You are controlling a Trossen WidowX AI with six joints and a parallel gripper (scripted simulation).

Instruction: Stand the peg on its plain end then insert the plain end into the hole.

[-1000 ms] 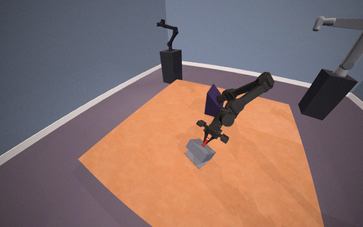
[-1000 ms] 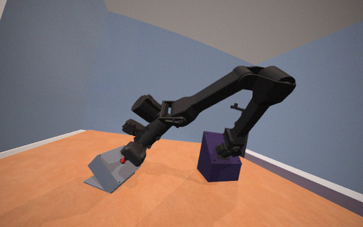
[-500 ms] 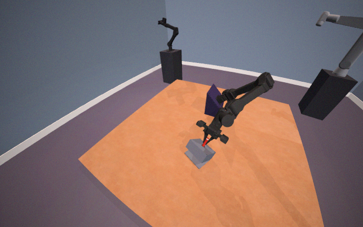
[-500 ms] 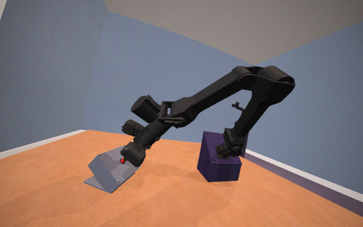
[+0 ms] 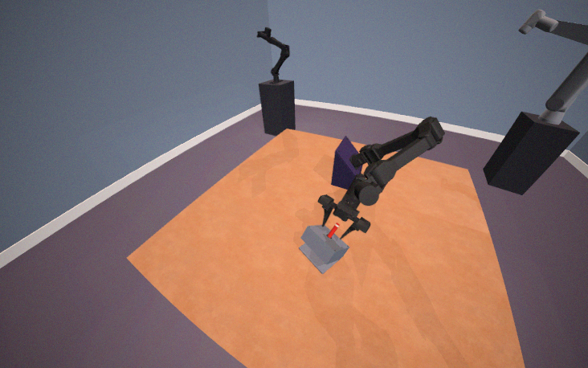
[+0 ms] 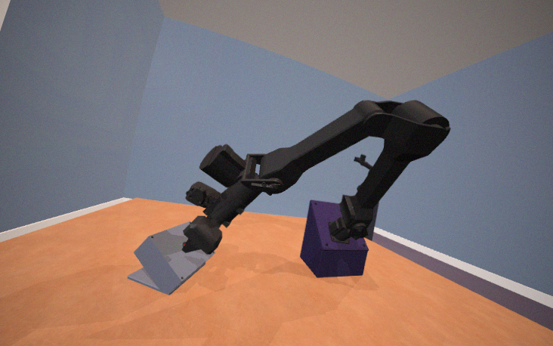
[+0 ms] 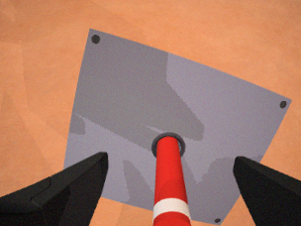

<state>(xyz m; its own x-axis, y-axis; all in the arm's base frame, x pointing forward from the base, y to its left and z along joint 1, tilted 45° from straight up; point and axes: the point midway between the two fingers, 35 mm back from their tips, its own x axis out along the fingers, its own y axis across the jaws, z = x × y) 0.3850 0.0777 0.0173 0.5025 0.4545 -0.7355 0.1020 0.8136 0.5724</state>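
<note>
The red peg lies 10 mm to the left of my gripper tip, 10 mm behind it and 10 mm above it. Also, from my gripper tip: grey sloped panel 40 mm below, 30 mm ahead, 10 mm to the right.
</note>
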